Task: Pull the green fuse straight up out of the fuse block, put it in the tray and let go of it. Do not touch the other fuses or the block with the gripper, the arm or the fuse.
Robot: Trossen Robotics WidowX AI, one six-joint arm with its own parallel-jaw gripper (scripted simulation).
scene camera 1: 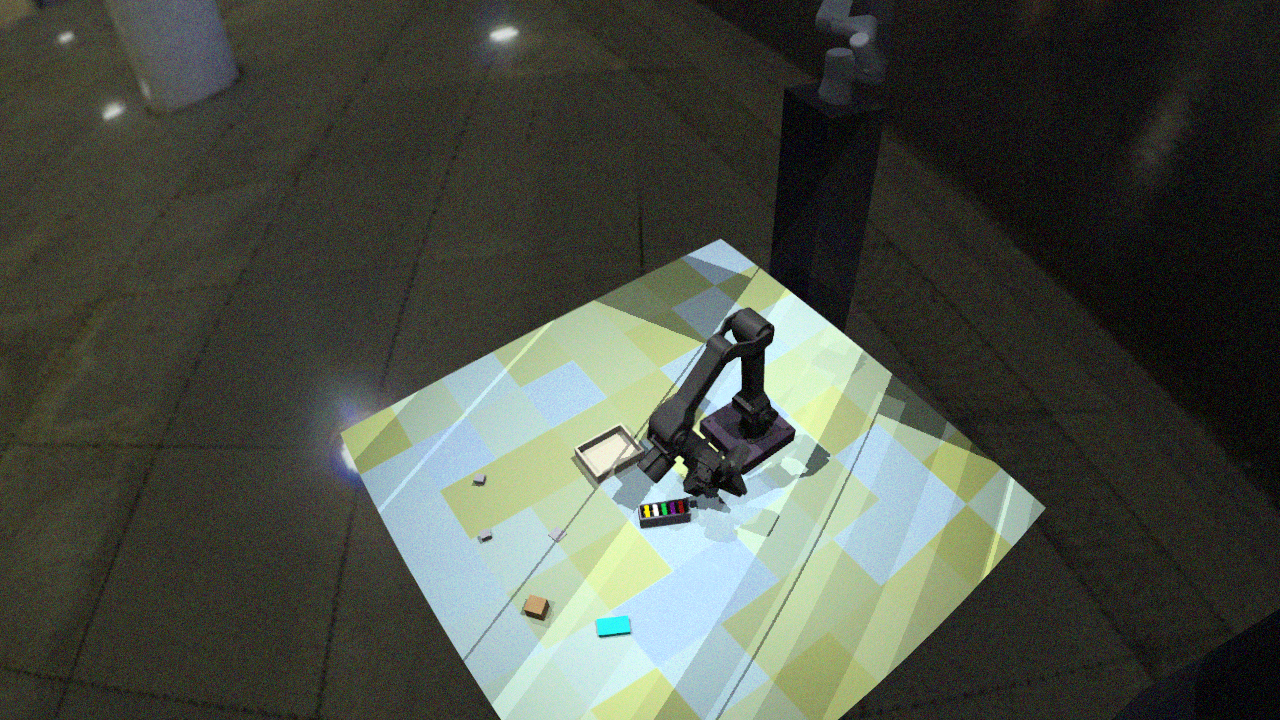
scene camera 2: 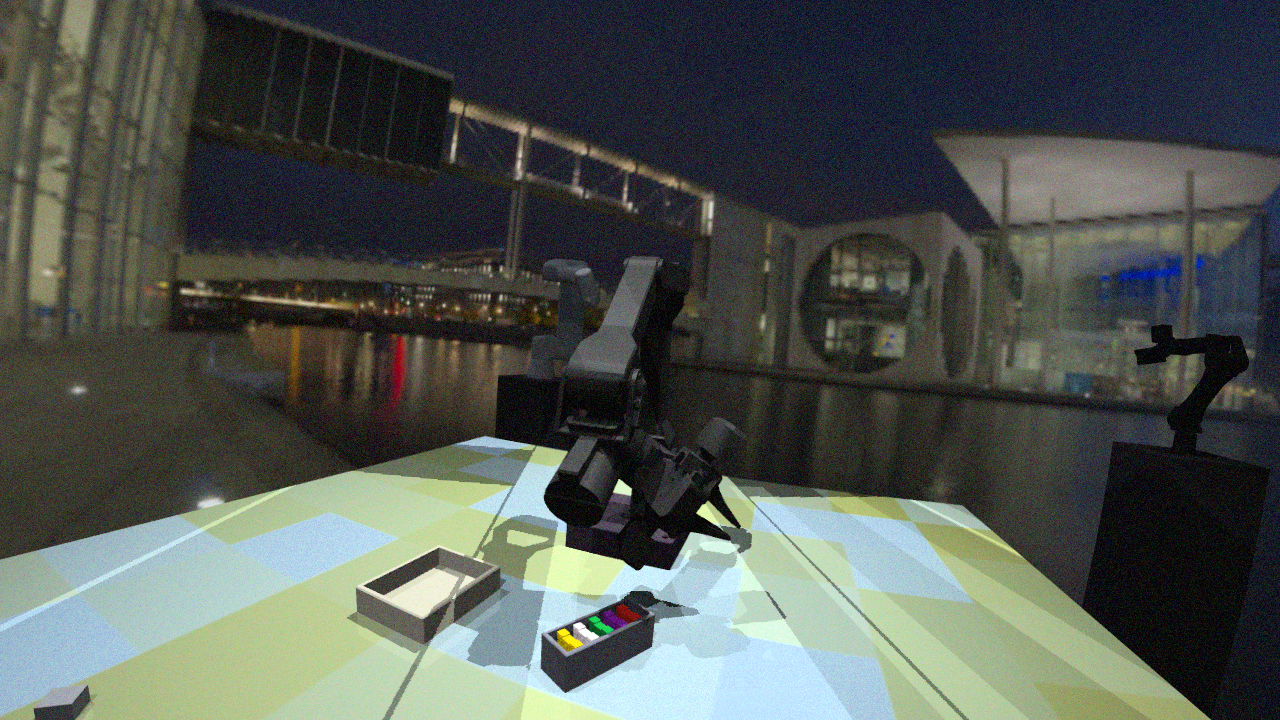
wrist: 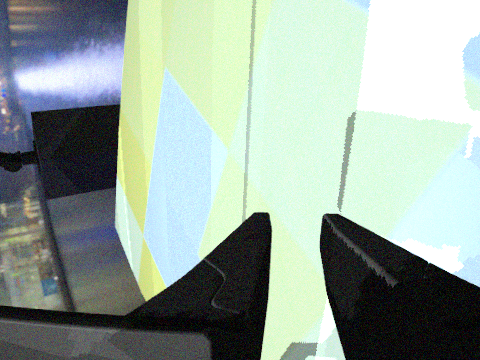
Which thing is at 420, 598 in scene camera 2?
A beige tray.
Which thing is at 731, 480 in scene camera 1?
The gripper.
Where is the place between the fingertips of the gripper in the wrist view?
At 294, 229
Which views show the gripper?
Scene camera 1, scene camera 2 and the wrist view: all of them.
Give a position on a beige tray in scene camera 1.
609, 452
